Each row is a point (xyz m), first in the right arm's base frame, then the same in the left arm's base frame.
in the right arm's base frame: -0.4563 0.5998 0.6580
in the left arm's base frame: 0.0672 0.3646 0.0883
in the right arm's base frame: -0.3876 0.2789 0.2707
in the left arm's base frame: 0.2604 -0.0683 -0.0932
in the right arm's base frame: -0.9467 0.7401 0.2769
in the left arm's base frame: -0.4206 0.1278 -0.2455
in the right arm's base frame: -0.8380 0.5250 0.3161
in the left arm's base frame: -0.2483 0.0100 -0.1188
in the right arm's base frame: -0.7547 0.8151 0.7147
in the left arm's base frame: -0.2888 0.4719 0.0681
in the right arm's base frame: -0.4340 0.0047 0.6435
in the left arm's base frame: 0.2887 -0.1118 0.3690
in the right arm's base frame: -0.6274 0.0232 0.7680
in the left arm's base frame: 0.0939 -0.0942 0.4915
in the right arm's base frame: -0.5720 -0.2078 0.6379
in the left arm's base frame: 0.2305 -0.3280 0.4877
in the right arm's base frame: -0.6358 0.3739 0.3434
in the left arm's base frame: -0.0089 -0.0333 -0.0462
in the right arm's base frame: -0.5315 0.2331 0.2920
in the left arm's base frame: 0.1393 -0.1394 -0.0336
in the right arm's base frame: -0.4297 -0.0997 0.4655
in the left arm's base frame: 0.3373 -0.2849 0.2677
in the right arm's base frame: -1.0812 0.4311 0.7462
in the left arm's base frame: -0.4687 0.0781 0.3281
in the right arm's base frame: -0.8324 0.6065 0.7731
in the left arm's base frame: -0.2950 0.3104 0.2320
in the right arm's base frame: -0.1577 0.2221 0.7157
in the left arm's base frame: 0.4716 0.1860 0.2874
